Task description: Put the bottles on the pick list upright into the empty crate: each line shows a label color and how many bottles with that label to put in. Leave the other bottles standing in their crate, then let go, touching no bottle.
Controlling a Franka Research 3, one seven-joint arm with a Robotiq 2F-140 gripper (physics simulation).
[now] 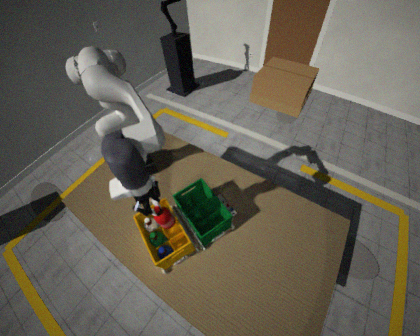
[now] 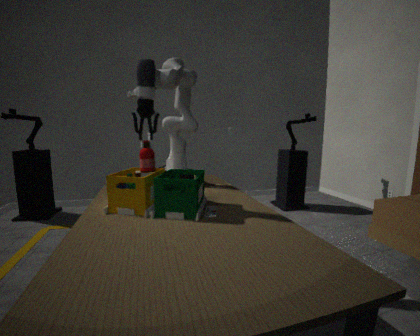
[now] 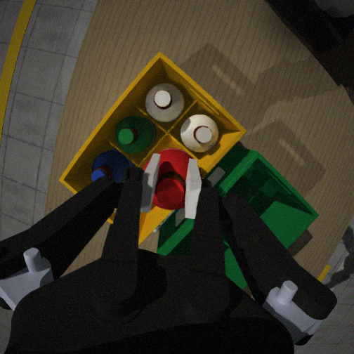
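Note:
My gripper (image 1: pixel 147 204) (image 2: pixel 145 140) (image 3: pixel 172 169) is shut on the upright red bottle (image 1: pixel 164 218) (image 2: pixel 147 159) (image 3: pixel 175 157) by its neck, over the yellow crate (image 1: pixel 175 259) (image 2: pixel 120 200) (image 3: pixel 145 230). The red bottle's bottom is about rim high; its exact height is unclear. In the yellow crate stand a blue bottle (image 1: pixel 164 251) (image 3: pixel 112 165), a green bottle (image 1: pixel 157 238) (image 3: pixel 142 135), a greyish white bottle (image 3: pixel 171 111) and a second white bottle (image 3: pixel 192 131). The green crate (image 1: pixel 217 232) (image 2: pixel 175 200) (image 3: pixel 287 220) shows no bottle. The pick list (image 1: pixel 228 205) (image 2: pixel 212 212) is unreadable.
The two crates stand side by side on the wooden table (image 1: pixel 280 265) (image 2: pixel 200 260) (image 3: pixel 125 30), close together. A brown box (image 1: pixel 284 86) (image 2: pixel 395 220) is away from the crates. Black pedestals with small arms (image 1: pixel 178 62) (image 2: pixel 291 177) stand beyond the table.

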